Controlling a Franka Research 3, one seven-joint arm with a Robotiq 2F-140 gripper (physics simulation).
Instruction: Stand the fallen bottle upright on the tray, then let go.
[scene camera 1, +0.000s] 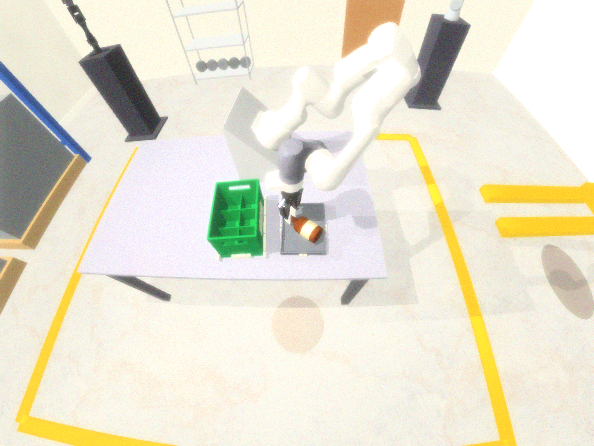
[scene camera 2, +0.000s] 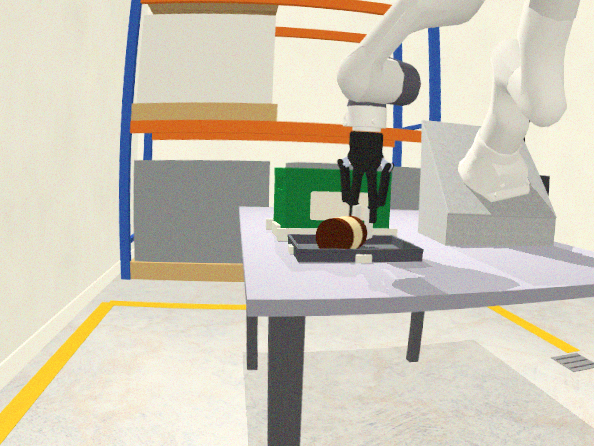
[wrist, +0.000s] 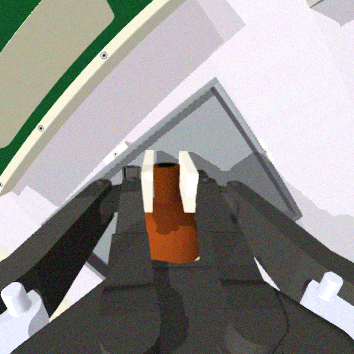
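The brown bottle (scene camera 1: 303, 228) (scene camera 2: 334, 234) (wrist: 172, 240) with a cream label lies on its side in the dark grey tray (scene camera 1: 295, 248) (scene camera 2: 395, 256) (wrist: 215, 120). Its base points to the front right in scene camera 1, its neck towards the crate side. My gripper (scene camera 1: 290, 215) (scene camera 2: 362, 220) (wrist: 165, 164) points down and is shut on the bottle's neck, with a pale pad against each side of it. In the wrist view the neck's mouth shows between the pads; the bottle's label and base are hidden by the gripper body.
A green crate with compartments (scene camera 1: 250, 245) (scene camera 2: 295, 200) (wrist: 12, 10) stands beside the tray, left of it in scene camera 1. The arm's grey wedge-shaped mount (scene camera 1: 240, 120) (scene camera 2: 500, 230) stands at the back of the table (scene camera 1: 165, 200) (scene camera 2: 320, 287). The tray has low raised walls.
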